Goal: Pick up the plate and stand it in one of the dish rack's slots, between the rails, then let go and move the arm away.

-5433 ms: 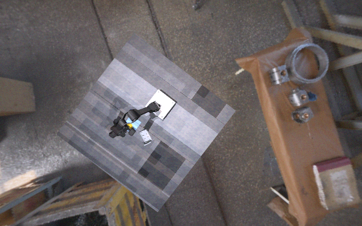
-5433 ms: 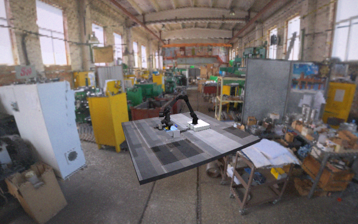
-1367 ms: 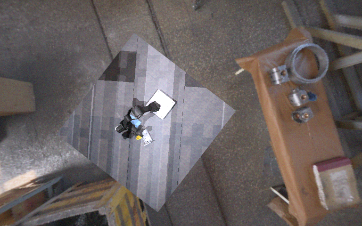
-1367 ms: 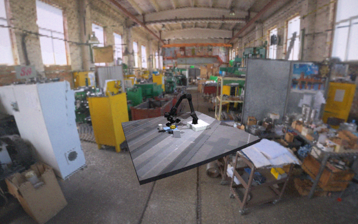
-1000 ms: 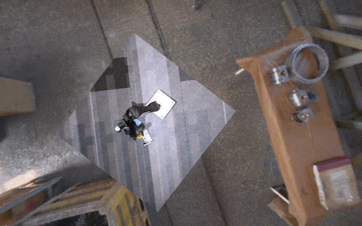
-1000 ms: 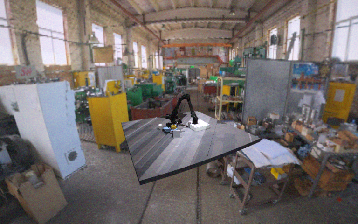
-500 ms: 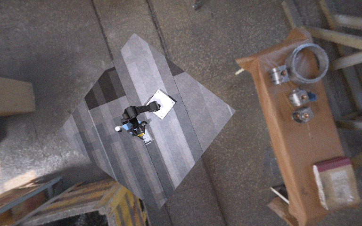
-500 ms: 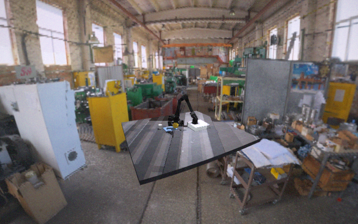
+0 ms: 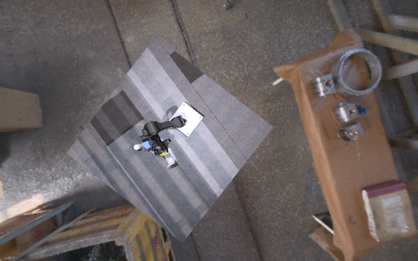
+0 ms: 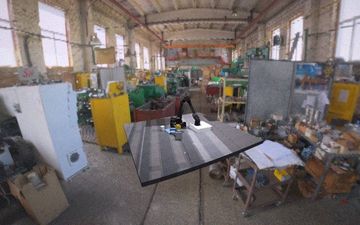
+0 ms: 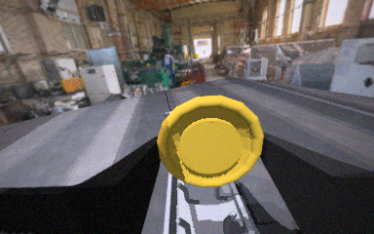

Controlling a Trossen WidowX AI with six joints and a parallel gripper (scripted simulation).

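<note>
Now: the dish rack 1 cm ahead of my gripper tip, 3 cm to the left of it and 7 cm below it. Also, from my gripper tip: blue spoon: 13 cm behind, 19 cm to the right, 9 cm below; yellow plate: 1 cm to the right.
</note>
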